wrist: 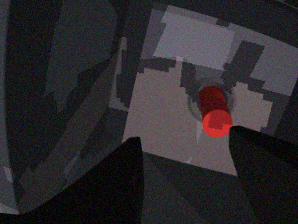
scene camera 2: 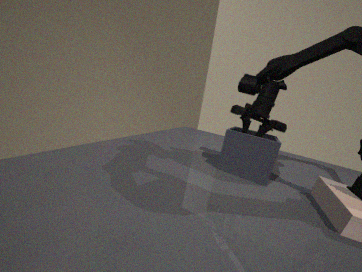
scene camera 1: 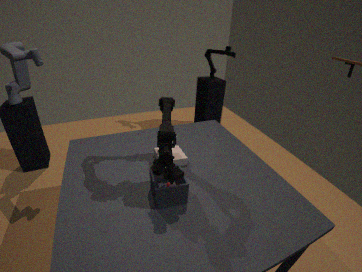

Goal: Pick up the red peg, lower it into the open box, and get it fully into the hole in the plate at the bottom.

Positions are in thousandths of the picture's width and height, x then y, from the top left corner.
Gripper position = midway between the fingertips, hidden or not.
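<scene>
The gripper (scene camera 2: 684, 520) is visible in the wrist view (wrist: 626, 636) as well. A dark box (scene camera 2: 678, 572) also appears in the wrist view (wrist: 250, 333) and in scene camera 1 (scene camera 1: 488, 719). There is a red peg (wrist: 727, 533) too, and scene camera 2 does not show the red peg, hidden by the dark box. The scene also has a light plate (wrist: 612, 243); scene camera 2 misses the light plate, hidden by the dark box.
</scene>
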